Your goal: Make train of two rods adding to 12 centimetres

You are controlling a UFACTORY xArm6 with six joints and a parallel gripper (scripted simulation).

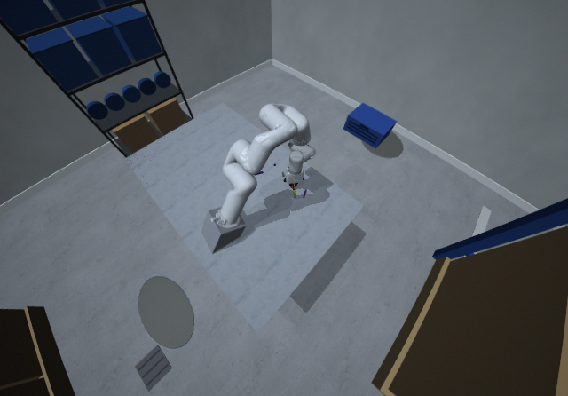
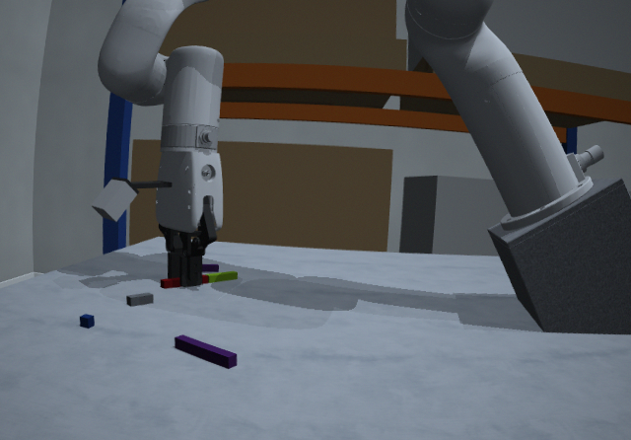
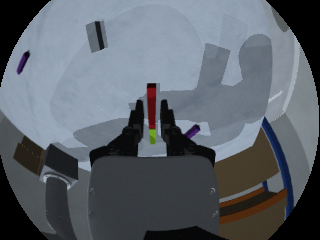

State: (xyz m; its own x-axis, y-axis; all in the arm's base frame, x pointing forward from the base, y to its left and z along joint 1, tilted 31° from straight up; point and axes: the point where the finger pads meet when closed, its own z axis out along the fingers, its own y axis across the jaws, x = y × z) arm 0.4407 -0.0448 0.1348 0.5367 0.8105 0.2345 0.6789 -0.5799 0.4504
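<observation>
Now: hand 2 cm above the red rod. Also, from my hand: small blue rod (3 cm ahead, 20 cm to the left, 2 cm below); then grey rod (2 cm ahead, 11 cm to the left, 2 cm below); then lime rod (4 cm behind, 5 cm to the right, 2 cm below).
</observation>
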